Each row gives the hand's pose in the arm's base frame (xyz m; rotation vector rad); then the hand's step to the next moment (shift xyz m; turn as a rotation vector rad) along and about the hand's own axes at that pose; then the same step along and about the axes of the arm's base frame.
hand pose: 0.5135 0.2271 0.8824 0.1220 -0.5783 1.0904
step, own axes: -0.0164 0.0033 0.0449 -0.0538 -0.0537 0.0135
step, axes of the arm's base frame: -0.0255 -0.0282 0.0292 0.0233 -0.0734 -0.0056
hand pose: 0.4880 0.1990 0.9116 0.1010 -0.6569 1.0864
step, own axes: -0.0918 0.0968 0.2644 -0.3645 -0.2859 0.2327
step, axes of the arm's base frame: -0.2268 -0.1280 0.1410 0.0295 -0.5143 0.0580
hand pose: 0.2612 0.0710 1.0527 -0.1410 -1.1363 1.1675
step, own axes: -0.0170 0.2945 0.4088 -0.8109 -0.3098 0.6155
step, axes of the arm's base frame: -0.5003 -0.0615 0.0039 -0.2203 -1.0408 -0.0246
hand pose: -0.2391 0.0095 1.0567 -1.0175 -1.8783 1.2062
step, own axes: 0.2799 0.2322 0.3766 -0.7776 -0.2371 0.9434
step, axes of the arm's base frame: -0.3920 0.1549 -0.3106 -0.4958 -1.1246 -0.2009
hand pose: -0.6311 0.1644 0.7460 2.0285 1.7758 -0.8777
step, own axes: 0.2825 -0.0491 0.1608 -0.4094 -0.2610 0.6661
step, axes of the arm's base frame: -0.0736 0.1345 -0.2908 -0.4342 -0.6673 -0.2134
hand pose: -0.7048 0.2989 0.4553 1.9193 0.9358 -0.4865
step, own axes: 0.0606 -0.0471 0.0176 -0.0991 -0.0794 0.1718
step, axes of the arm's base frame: 0.0027 0.0234 -0.0751 -0.1172 -0.1659 -0.0661
